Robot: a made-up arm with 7 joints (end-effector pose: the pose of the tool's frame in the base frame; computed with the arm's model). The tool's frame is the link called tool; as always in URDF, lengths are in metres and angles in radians.
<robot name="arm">
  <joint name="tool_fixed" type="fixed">
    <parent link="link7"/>
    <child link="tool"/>
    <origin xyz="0 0 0"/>
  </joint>
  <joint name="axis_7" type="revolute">
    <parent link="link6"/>
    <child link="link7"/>
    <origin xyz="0.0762 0 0" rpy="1.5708 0 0"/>
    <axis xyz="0 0 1"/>
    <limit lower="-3.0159" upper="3.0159" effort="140" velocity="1.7"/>
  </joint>
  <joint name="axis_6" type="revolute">
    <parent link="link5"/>
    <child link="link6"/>
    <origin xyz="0 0 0" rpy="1.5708 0 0"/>
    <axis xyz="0 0 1"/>
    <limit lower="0.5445" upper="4.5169" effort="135" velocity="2.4"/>
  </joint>
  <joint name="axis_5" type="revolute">
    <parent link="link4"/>
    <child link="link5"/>
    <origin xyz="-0.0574 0.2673 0" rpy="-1.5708 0 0"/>
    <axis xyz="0 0 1"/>
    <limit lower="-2.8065" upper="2.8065" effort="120" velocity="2.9"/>
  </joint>
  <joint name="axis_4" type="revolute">
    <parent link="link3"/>
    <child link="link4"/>
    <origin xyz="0.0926 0 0" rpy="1.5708 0 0"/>
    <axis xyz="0 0 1"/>
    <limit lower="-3.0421" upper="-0.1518" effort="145" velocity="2.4"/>
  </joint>
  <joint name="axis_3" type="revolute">
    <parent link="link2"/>
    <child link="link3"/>
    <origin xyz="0 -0.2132 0" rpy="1.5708 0 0"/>
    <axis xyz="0 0 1"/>
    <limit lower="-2.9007" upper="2.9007" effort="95" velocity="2.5"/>
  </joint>
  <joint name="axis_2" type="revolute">
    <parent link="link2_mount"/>
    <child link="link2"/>
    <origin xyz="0 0 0" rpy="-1.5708 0 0"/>
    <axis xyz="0 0 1"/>
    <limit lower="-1.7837" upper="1.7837" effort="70" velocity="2.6"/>
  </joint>
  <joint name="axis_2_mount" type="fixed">
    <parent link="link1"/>
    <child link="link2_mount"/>
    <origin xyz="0 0 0"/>
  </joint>
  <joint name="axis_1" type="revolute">
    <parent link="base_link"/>
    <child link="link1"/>
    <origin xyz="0 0 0.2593"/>
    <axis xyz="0 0 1"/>
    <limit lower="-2.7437" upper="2.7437" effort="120" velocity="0.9"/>
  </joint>
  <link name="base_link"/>
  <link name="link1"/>
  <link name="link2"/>
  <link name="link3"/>
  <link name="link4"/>
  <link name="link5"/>
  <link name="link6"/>
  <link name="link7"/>
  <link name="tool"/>
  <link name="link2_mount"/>
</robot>
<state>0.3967 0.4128 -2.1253 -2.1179 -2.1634 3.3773 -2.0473</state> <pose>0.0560 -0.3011 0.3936 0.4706 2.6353 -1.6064</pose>
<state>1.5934 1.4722 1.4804 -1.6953 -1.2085 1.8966 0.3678</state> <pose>-0.4432 0.2271 0.2659 -0.4252 -2.9256 0.4729</pose>
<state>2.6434 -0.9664 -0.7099 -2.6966 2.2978 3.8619 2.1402</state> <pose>0.0343 0.1693 0.3779 0.4905 -2.7655 -0.8840</pose>
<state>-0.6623 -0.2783 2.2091 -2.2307 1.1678 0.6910 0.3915</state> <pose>-0.0475 0.3662 0.2328 1.4587 0.7879 -2.0542</pose>
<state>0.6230 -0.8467 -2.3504 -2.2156 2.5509 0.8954 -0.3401</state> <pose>-0.0212 -0.3990 0.1189 0.5129 0.1899 -1.5643</pose>
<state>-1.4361 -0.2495 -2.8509 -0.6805 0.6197 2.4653 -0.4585</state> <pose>-0.0712 0.3262 0.7159 -0.6373 -1.3616 -0.5635</pose>
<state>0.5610 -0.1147 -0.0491 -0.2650 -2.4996 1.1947 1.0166</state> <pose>0.0441 0.0019 0.8279 0.2133 -2.0721 1.3695</pose>
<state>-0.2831 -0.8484 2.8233 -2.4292 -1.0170 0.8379 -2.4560</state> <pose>-0.1401 0.1904 0.0282 -0.6716 0.0960 -1.8737</pose>
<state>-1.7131 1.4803 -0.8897 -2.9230 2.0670 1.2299 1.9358</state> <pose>-0.1536 0.1104 0.0859 2.5572 -0.4429 0.3575</pose>
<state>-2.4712 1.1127 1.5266 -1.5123 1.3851 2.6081 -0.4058</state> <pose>0.0033 -0.4962 0.3188 -0.3158 1.2726 -1.5287</pose>
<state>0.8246 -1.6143 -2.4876 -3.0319 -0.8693 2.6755 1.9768</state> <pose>0.1869 -0.0614 0.1147 -0.6462 1.6285 1.2885</pose>
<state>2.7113 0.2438 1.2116 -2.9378 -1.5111 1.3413 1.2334</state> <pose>-0.1396 -0.1527 0.1304 0.9053 -1.8166 -1.9665</pose>
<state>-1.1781 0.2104 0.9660 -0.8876 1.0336 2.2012 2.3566</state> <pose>0.3190 -0.1894 0.6899 -0.2916 1.4834 0.5609</pose>
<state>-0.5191 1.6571 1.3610 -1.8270 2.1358 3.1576 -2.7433</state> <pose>0.2950 0.2150 0.1092 -1.7780 -0.2109 -0.5045</pose>
